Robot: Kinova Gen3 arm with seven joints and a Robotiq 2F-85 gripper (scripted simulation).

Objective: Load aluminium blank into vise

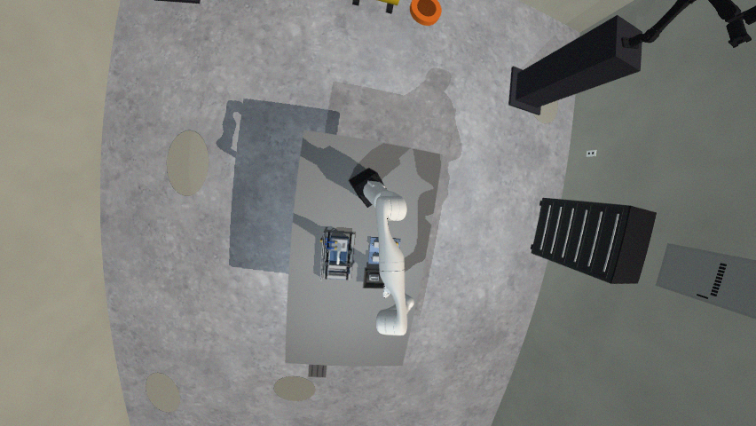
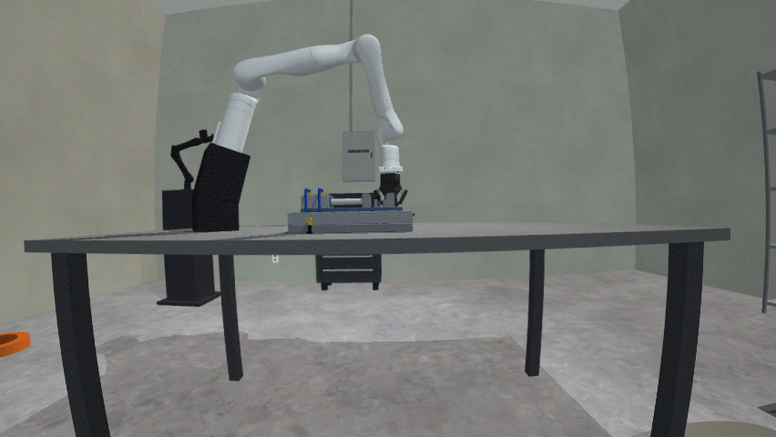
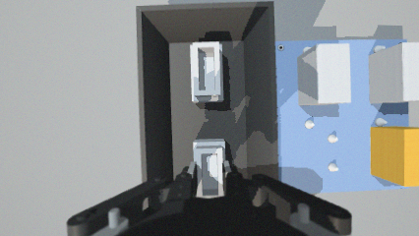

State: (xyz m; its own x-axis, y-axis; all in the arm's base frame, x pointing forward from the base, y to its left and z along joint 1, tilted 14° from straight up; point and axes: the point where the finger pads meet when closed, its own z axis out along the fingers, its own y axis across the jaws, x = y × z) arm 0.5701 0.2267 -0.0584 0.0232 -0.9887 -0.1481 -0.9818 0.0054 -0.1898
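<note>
Now: hand 22 cm past the brass blank, 1 cm to the left of it and 3 cm above it. Round my hand: vise (11 cm behind, 34 cm to the right, 1 cm below); then white rod (13 cm behind, 34 cm to the right, 2 cm above).
</note>
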